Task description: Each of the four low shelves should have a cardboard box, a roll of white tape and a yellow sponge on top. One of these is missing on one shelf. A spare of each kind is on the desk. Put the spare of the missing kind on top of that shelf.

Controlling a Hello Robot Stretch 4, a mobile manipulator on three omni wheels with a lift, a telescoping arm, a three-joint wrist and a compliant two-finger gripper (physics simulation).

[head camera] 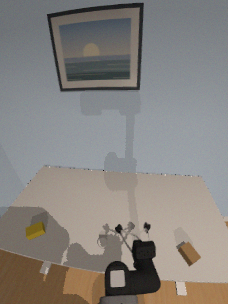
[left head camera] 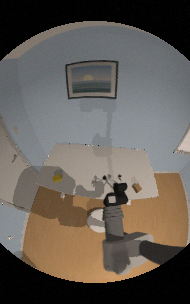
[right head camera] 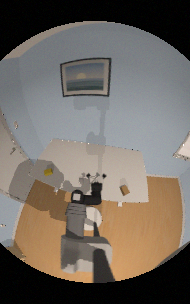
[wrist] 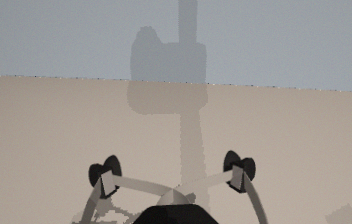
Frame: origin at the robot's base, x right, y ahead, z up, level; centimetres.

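Seen in the pictures: gripper, between the fingertips: [head camera: 132, 225] [left head camera: 111, 175] [right head camera: 95, 174] [wrist: 172, 166]; robot's base, origin of its link: [left head camera: 99, 219] [right head camera: 88, 217].
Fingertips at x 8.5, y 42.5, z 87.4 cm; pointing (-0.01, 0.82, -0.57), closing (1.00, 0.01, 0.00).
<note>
Pixels of each thing's top centre, then the offset from my fingertips to it. Level surfaces: height alone.
- pale desk, height of its surface: dz -18.2 cm
- yellow sponge, centre of its top: [head camera: 34, 228] [left head camera: 56, 177] [right head camera: 47, 170] dx -57.7, dy +5.9, dz -13.7 cm
- brown cardboard box, centre of its top: [head camera: 190, 252] [right head camera: 125, 189] [left head camera: 137, 186] dx +29.8, dy -11.0, dz -13.2 cm
- white tape roll, centre of its top: [head camera: 102, 242] dx -15.8, dy -1.0, dz -15.8 cm
My gripper [head camera: 133, 227] [left head camera: 112, 177] [right head camera: 96, 176] [wrist: 172, 166] is open and empty, fingertips wide apart, above the pale desk [head camera: 165, 200] [left head camera: 131, 165] [right head camera: 125, 162] [wrist: 300, 145]. A yellow sponge [head camera: 35, 230] [left head camera: 57, 177] [right head camera: 48, 172] lies on the desk's left part. A brown cardboard box [head camera: 189, 254] [left head camera: 137, 188] [right head camera: 125, 190] lies near the front edge, right of the gripper. A faint pale ring, seemingly the white tape roll [head camera: 102, 241], lies in shadow left of the gripper in the head view; it is hard to make out. The low shelves do not show.
A blue wall [head camera: 175, 125] [wrist: 275, 40] with a framed picture [head camera: 100, 47] [left head camera: 92, 80] [right head camera: 85, 77] stands behind the desk. White desk feet [head camera: 181, 288] show below the front edge. A pale door is at the far left of the left head view.
</note>
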